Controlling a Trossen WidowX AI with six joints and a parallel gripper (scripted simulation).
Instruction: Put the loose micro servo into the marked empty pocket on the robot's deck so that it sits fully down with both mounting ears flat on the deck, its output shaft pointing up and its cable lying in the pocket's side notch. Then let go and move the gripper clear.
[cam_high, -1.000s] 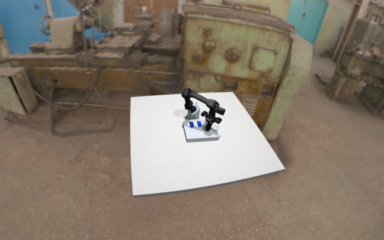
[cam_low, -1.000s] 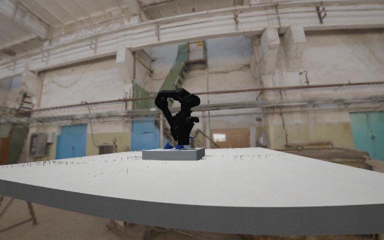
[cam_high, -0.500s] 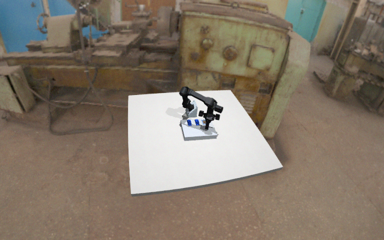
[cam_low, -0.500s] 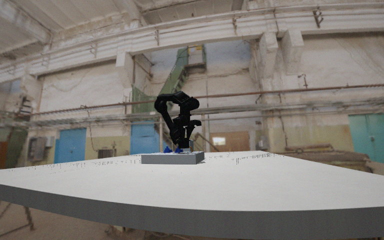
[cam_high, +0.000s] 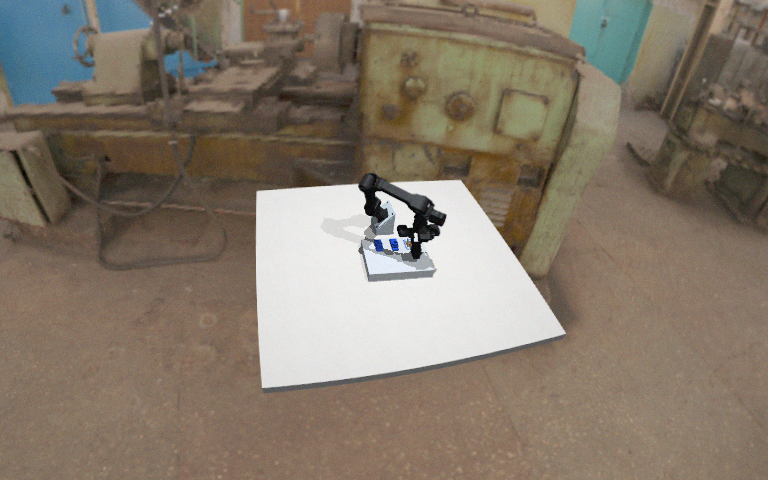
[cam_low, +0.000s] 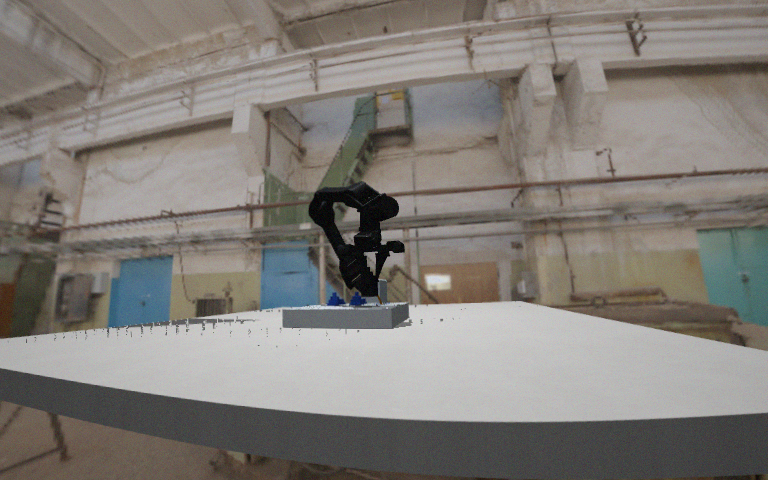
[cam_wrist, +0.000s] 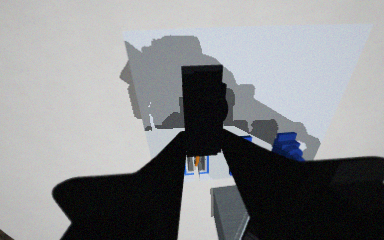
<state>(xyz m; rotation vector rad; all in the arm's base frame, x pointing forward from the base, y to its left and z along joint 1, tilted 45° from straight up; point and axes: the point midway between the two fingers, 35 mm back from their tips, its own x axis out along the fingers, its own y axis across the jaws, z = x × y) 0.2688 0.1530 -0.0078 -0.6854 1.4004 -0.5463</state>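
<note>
My gripper tip is now 2 cm short of the light grey deck, 7 cm to the left of it and 10 cm above it.
</note>
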